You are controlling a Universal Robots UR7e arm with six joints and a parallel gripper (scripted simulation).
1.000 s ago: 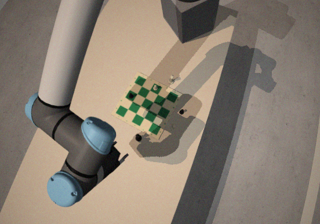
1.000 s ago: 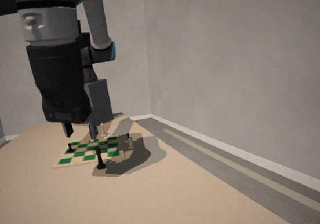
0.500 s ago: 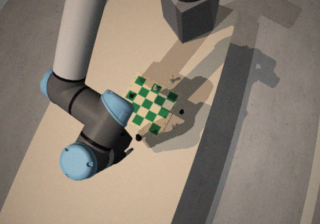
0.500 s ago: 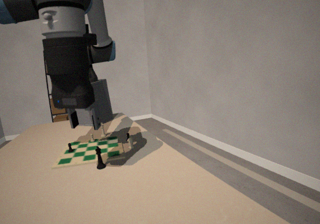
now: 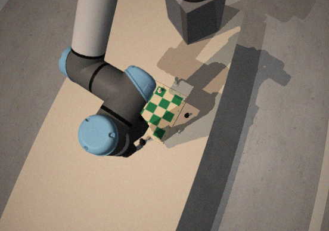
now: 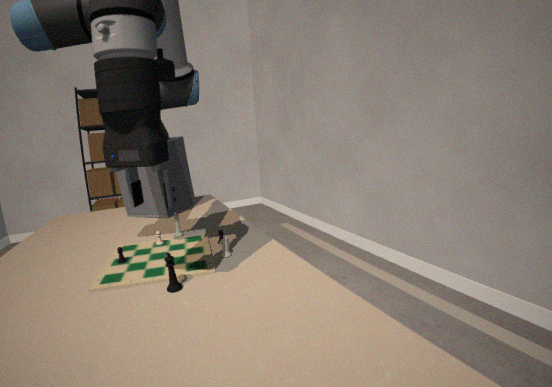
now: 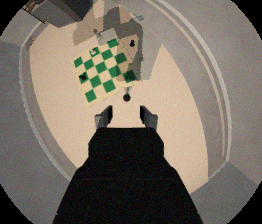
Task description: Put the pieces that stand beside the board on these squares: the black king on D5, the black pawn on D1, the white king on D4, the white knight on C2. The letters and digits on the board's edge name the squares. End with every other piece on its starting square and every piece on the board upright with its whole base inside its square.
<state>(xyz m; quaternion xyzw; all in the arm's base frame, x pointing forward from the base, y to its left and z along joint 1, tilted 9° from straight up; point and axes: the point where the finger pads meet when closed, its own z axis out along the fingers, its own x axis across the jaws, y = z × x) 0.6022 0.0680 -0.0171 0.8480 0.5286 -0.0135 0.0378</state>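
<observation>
Right now my hand is 2 cm past the black king, 1 cm to the right of it and 13 cm above it. From my hand the other things lie so: board 16 cm behind, 3 cm to the right, 16 cm below; small white piece 24 cm behind, 3 cm to the right, 14 cm below; white knight 12 cm behind, 11 cm to the left, 15 cm below.
</observation>
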